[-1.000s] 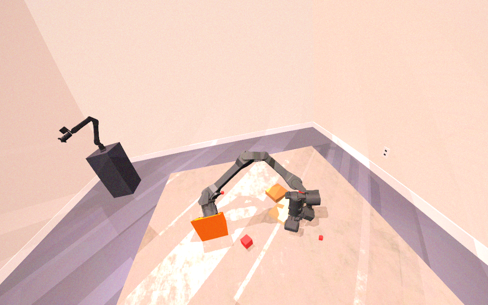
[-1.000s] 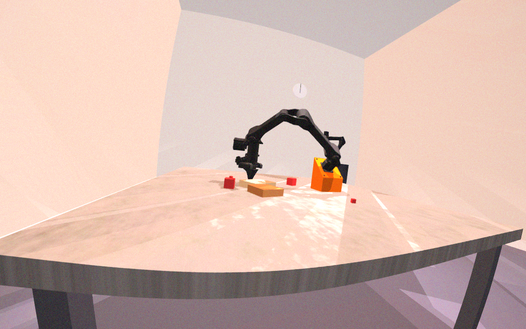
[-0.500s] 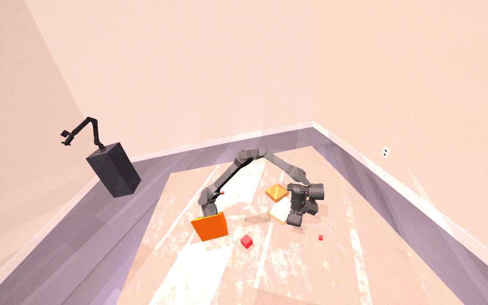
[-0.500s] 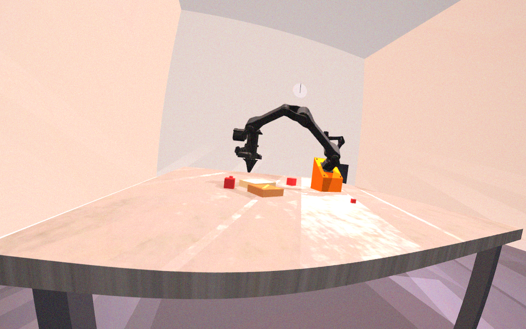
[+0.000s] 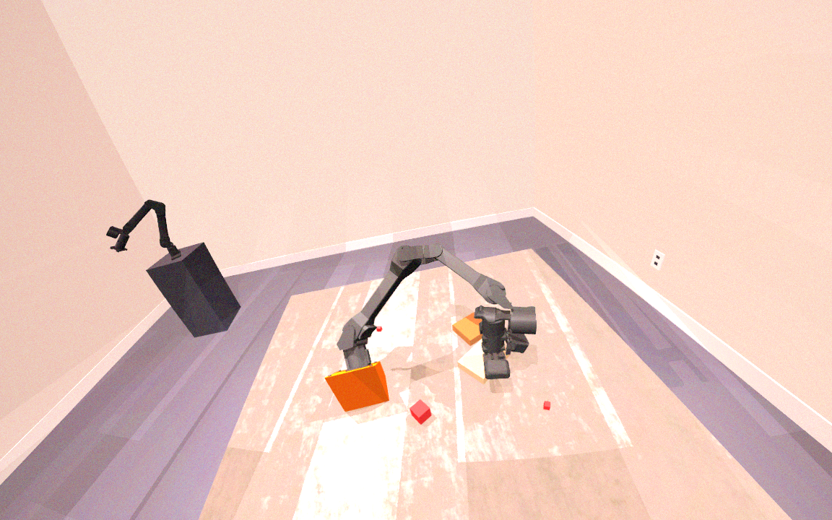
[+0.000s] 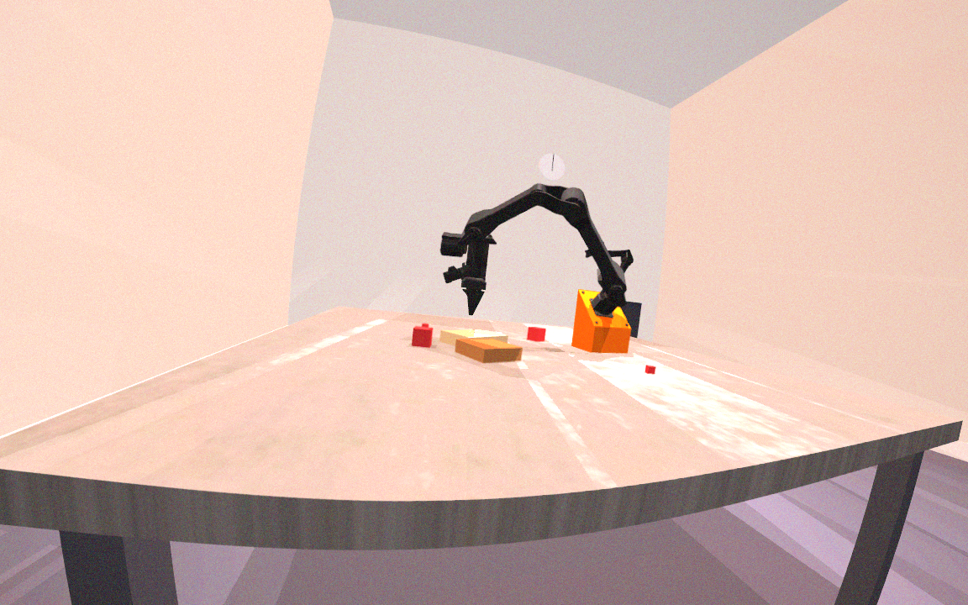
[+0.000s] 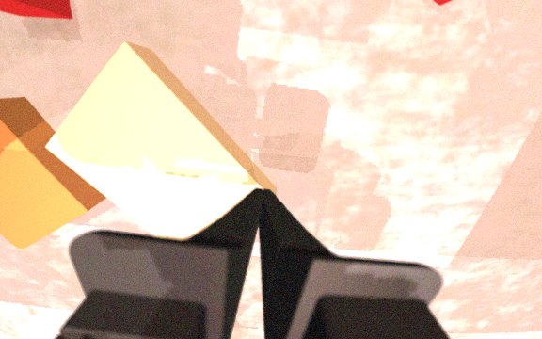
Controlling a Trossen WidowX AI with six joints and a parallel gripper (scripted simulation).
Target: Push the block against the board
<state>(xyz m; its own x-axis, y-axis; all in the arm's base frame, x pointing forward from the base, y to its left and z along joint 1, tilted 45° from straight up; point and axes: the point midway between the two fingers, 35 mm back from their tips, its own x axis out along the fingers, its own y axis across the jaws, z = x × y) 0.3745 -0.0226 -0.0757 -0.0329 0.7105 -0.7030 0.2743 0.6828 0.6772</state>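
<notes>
Right now the orange square block is 1 cm ahead of my gripper tip, 22 cm to the left of it and 5 cm below it. From my gripper tip the other things lie so: pale yellow flat piece: 8 cm to the left, 5 cm below.
</notes>
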